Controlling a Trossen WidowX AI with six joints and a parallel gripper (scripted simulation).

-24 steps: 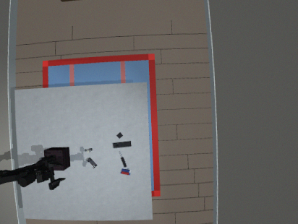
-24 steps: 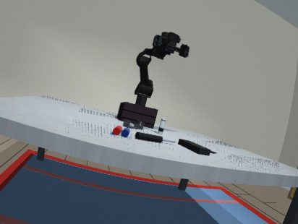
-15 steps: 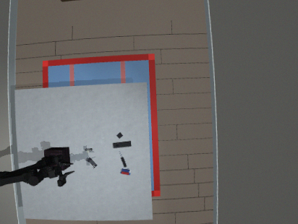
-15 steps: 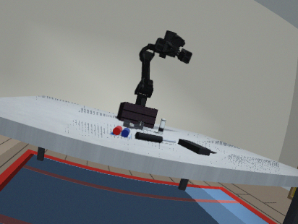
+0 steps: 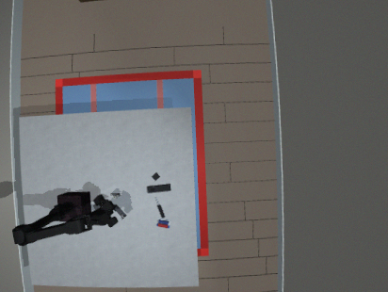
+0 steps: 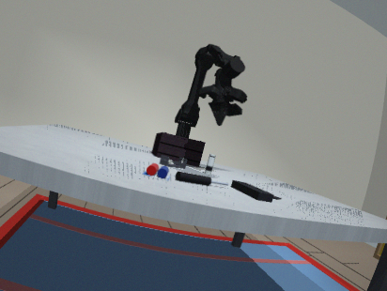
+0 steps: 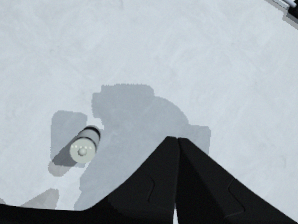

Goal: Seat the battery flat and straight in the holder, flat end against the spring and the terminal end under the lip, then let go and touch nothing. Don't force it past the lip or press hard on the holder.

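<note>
Now: gripper tip 50 mm past the battery, 30 mm to the right of it and 130 mm above it. Also, from my gripper tip: black rod-shaped tool (220 mm ahead, 100 mm to the right, 160 mm below).
</note>
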